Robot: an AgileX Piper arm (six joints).
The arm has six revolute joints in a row. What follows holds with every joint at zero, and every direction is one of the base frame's. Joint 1 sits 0.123 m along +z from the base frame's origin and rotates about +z. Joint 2 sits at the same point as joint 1 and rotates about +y. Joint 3 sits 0.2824 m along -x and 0.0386 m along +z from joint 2 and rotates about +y. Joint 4 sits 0.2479 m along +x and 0.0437 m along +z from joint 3 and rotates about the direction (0.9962, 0, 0.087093). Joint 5 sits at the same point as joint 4 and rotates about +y. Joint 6 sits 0.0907 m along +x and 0.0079 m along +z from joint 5 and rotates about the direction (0.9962, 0, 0.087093). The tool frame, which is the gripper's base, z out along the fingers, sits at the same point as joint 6; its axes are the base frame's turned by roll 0, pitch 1.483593 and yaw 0 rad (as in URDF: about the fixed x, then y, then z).
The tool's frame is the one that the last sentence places.
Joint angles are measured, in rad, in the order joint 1, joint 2, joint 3, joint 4, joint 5, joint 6. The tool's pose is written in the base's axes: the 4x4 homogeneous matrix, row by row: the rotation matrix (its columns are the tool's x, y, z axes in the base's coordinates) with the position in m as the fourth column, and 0 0 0 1 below. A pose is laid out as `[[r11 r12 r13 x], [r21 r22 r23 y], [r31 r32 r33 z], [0 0 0 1]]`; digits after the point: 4 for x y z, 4 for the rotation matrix.
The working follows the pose.
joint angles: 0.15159 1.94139 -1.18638 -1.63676 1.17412 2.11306
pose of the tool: [[-0.1833 0.8601 0.4761 0.3881], [0.1161 0.4998 -0.8583 -0.0255], [-0.9762 -0.1020 -0.1915 0.2168], [0 0 0 1]]
Where each joint sits with the arm in this pose, in the base's axes (m; each line is computed from the numbers above, not from the rounded line before):
joint 1: 0.0000 0.0000 0.1230
joint 2: 0.0000 0.0000 0.1230
joint 3: 0.1367 0.0209 0.3722
joint 4: 0.3447 0.0527 0.2342
joint 5: 0.3447 0.0527 0.2342
joint 6: 0.3881 -0.0255 0.2168
the tool: 0.3881 -0.0255 0.2168

